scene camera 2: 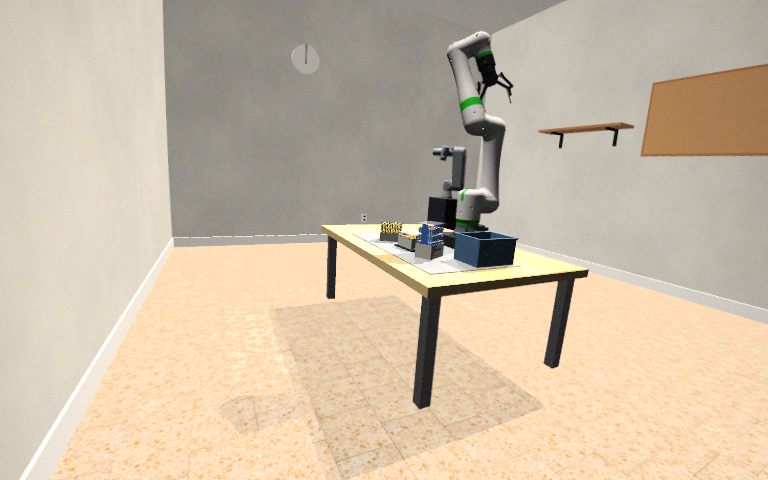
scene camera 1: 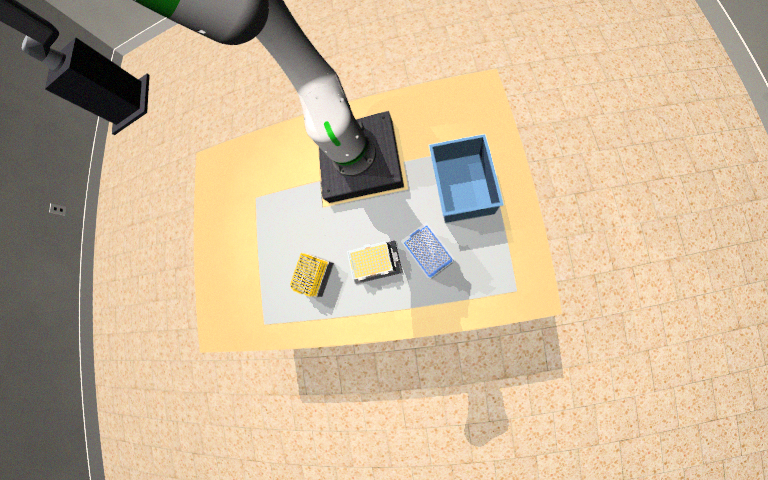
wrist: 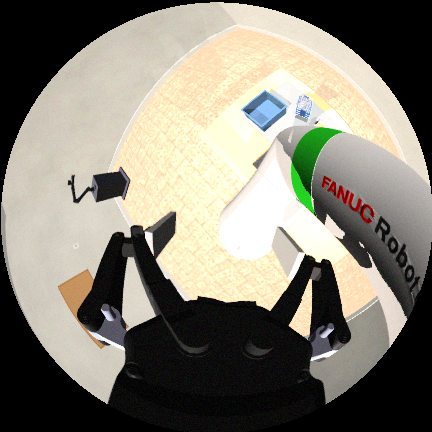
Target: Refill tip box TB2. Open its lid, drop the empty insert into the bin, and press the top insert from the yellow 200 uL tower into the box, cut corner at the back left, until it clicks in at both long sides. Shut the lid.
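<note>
The tip box sits in the middle of the mat, with a yellow insert face on top and a dark base. Whether its lid is shut, and where the cut corner is, I cannot tell. The yellow tower of stacked inserts stands left of it in scene camera 1, turned at an angle. The blue bin stands at the right rear of the mat. My gripper is open and empty, high above the table; it does not show in scene camera 1.
A blue tower stands between the tip box and the bin, turned at an angle. The arm's black base plate is behind the tip box. A second arm's black pedestal stands away from the table.
</note>
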